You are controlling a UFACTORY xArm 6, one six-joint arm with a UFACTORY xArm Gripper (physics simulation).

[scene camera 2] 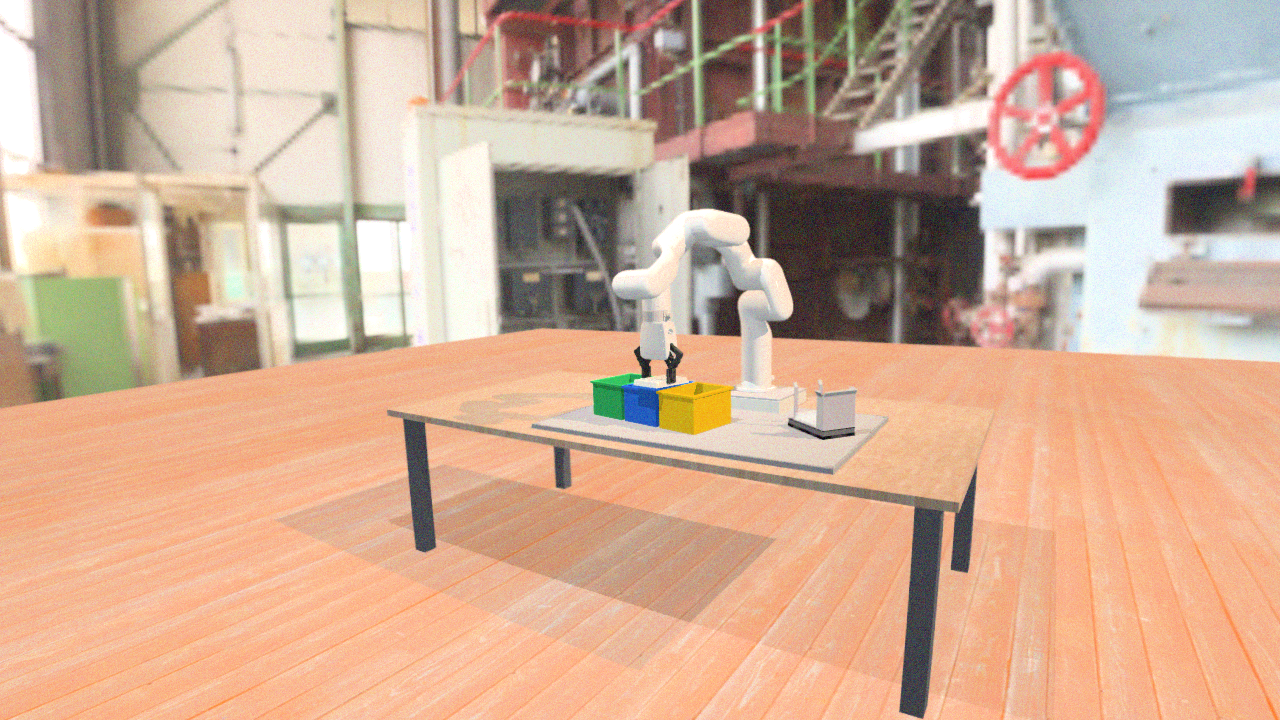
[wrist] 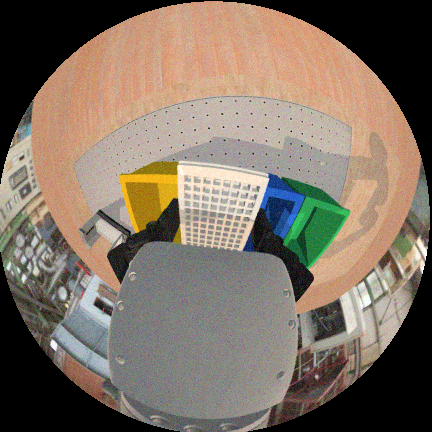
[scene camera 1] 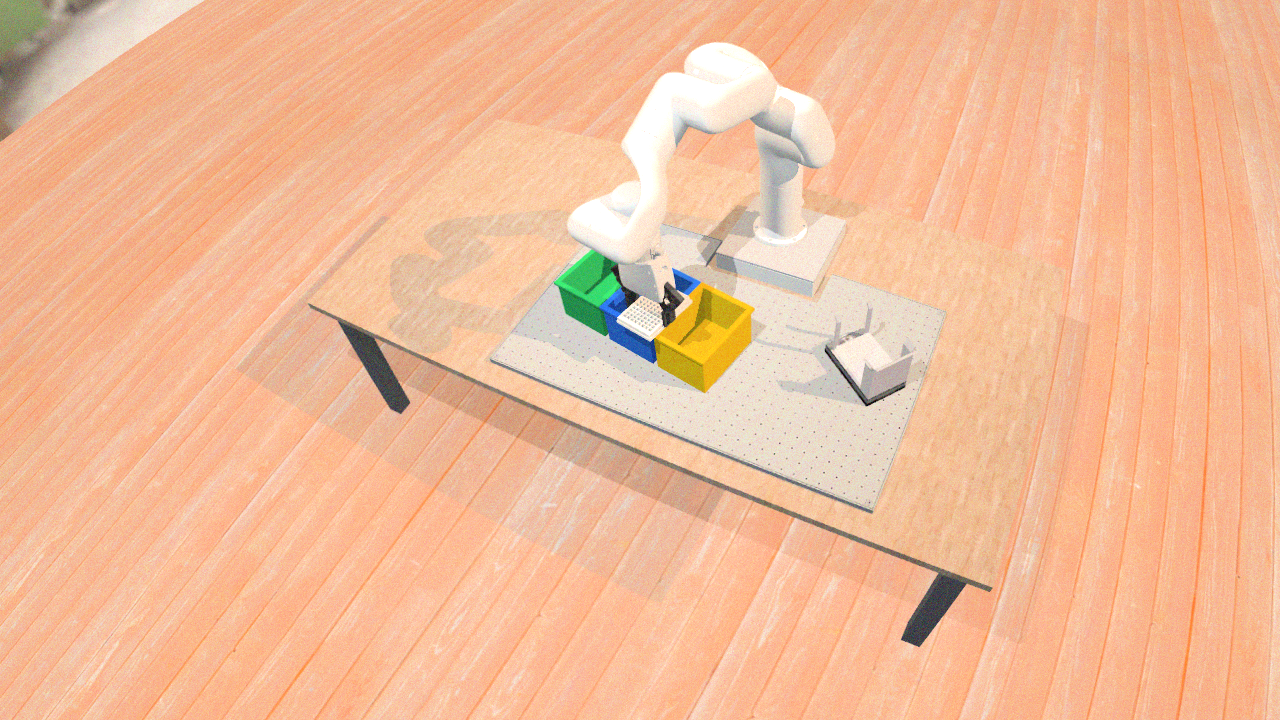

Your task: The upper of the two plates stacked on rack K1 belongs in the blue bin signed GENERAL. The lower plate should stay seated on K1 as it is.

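Places are measured from the arm's base along level axes (x down, y ahead, z right), in centimetres.
Where they show: gripper, fingertip midpoint: (scene camera 2: 658, 381) (wrist: 216, 213) (scene camera 1: 651, 313); arm's base, link origin: (scene camera 2: 756, 389) (scene camera 1: 780, 229).
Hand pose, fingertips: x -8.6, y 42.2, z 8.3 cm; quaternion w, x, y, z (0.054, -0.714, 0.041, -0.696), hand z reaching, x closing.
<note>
Things, the pixels of their centre, and the offset from my fingertips. "spot": a spot on its surface instead. Level surfaces: height alone.
- rack, body centre: (scene camera 1: 868, 351) (scene camera 2: 821, 408) (wrist: 104, 238) dz -40.1, dx +5.8, dy -14.8 cm
- yellow bin, surface spot: (wrist: 145, 178) spot: dz -9.2, dx +1.8, dy +4.0 cm
- perforated grey board, surface height: dx +11.7 cm
My gripper (scene camera 1: 648, 307) (scene camera 2: 658, 377) (wrist: 216, 213) is shut on a pale plate (scene camera 1: 640, 317) (scene camera 2: 656, 383) (wrist: 220, 200) with a grid of wells, one black finger at each side. The plate looks roughly level and is over the blue bin (scene camera 1: 631, 340) (scene camera 2: 641, 407) (wrist: 280, 207), at about rim height. It hides part of the bin's opening; whether it touches the rim I cannot tell. The sign's lettering is not readable. Another pale plate (scene camera 1: 861, 354) lies on the rack (scene camera 1: 889, 374) (scene camera 2: 836, 410) (wrist: 115, 220) at the right of the scene views.
A green bin (scene camera 1: 581, 304) (scene camera 2: 609, 399) (wrist: 320, 235) and a yellow bin (scene camera 1: 707, 358) (scene camera 2: 696, 413) (wrist: 145, 178) stand close on either side of the blue bin. All stand on a perforated grey board (scene camera 1: 769, 429) (scene camera 2: 769, 452) (wrist: 200, 112). The arm's base block (scene camera 1: 769, 271) is behind.
</note>
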